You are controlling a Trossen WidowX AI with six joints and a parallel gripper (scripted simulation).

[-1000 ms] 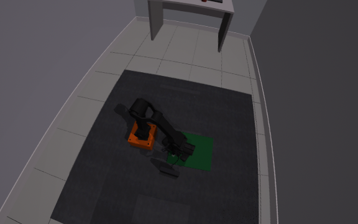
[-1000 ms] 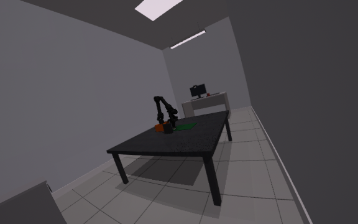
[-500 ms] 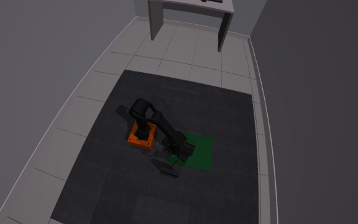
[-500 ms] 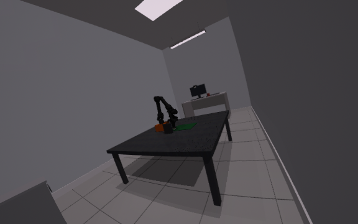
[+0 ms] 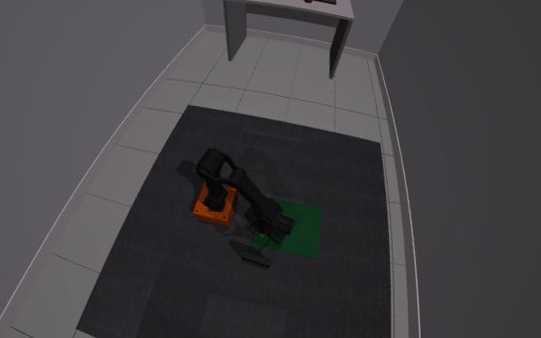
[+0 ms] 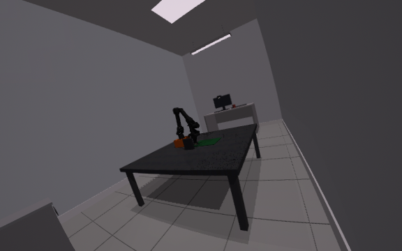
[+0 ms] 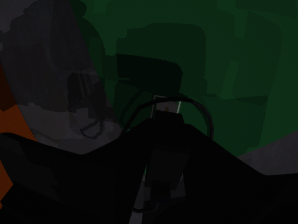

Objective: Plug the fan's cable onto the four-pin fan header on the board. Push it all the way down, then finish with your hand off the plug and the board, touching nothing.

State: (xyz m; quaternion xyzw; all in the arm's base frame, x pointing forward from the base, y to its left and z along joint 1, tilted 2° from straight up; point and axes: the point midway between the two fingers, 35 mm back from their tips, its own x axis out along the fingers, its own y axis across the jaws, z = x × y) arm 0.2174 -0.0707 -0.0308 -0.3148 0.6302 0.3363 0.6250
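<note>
The black plug is 1 cm behind my gripper tip, 1 cm to the right of it and 1 cm above it. The rest, counted from my gripper tip: black fan: 2 cm behind, 13 cm to the right, 2 cm above; green board: 11 cm ahead, 3 cm to the left, 5 cm below.
</note>
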